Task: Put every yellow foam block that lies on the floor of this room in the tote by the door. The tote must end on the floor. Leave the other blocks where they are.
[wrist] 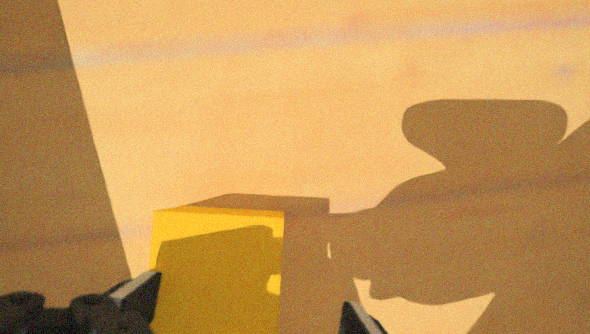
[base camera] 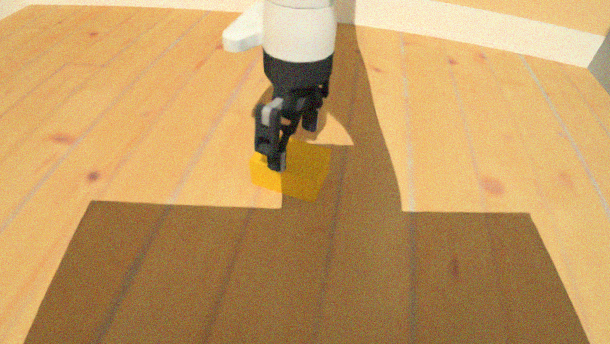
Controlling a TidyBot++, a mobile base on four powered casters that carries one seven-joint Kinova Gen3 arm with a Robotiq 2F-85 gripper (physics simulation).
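Places are measured from the arm's base along level axes (x ahead, y left, z up), in metres.
Pixels of known places: gripper, between the fingertips: (wrist: 251, 307) (base camera: 294, 148).
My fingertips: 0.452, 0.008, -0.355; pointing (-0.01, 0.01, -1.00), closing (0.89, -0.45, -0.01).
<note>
Behind a point stands the place of what it marks, as x, y, z.
A yellow foam block (base camera: 306, 172) {0.405, -0.009, -0.352} (wrist: 215, 285) {0.440, 0.023, -0.352} lies on the wooden floor below the arm, partly in shadow. My gripper (base camera: 294, 145) {0.452, 0.008, -0.355} (wrist: 251, 307) {0.452, 0.008, -0.355} is open, its fingers pointing down at the block. In the wrist view the block lies between the two fingertips, close to the left one and with a gap to the right one. In the base camera view the near finger hides part of the block's top. The block's lower end is cut off in the wrist view. The tote does not show in these views.
A white skirting board (base camera: 450, 27) {0.944, -0.378, -0.364} runs along the wall behind the arm. Part of a grey object (base camera: 601, 65) {0.825, -0.764, -0.362} shows at the right edge of the base camera view. The robot's shadow falls across the wooden floor (base camera: 150, 280) {0.274, 0.163, -0.397}.
</note>
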